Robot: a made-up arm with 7 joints.
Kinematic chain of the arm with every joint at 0, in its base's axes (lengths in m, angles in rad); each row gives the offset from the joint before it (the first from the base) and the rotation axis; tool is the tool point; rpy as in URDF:
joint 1: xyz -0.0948 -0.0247 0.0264 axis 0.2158 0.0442 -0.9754
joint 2: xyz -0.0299 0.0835 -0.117 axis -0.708 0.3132 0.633
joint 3: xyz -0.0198 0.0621 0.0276 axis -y
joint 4: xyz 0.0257 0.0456 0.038 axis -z
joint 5: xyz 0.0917 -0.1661 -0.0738 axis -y
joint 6: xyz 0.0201 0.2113 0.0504 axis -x
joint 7: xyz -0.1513 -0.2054 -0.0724 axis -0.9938 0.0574 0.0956
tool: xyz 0.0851 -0.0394 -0.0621 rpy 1.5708 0 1.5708
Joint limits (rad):
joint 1: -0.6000..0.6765
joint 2: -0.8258..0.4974
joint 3: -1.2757..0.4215
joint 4: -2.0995..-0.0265
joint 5: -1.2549..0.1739
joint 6: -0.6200..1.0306
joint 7: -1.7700..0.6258
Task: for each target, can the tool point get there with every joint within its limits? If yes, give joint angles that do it. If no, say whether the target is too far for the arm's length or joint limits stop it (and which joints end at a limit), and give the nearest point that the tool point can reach.
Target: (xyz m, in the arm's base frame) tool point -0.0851 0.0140 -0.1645
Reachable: yes | joints 0.1493 -0.5546 -0.0336 -0.3664 -0.7875 -0.1205 -0.1354
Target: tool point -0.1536 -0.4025 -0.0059
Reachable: no: joint limits stop it (at a limit: joint 1, joint 2, joint 5, joint 6, joint 7) | nearest point -0.1085 -0.2519 0.0025 | short by 0.157 m
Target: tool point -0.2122 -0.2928 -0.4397
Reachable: no: joint limits stop it (at a limit: joint 1, joint 2, joint 5, joint 6) | nearest point -0.2332 -0.1410 -0.3072 | short by 0.203 m
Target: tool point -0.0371 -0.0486 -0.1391
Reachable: yes | joints -0.4897 -0.3363 -0.1556 -0.2479 -0.4544 0.1326 0.3813
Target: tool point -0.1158 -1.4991 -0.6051
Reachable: no: too far | nearest point -0.0239 -0.2418 -0.1155 | short by 1.352 m
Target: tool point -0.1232 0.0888 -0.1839
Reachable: yes | joints 0.5227 -0.0781 -0.3586 -0.3099 -0.6722 -0.3169 -0.2555
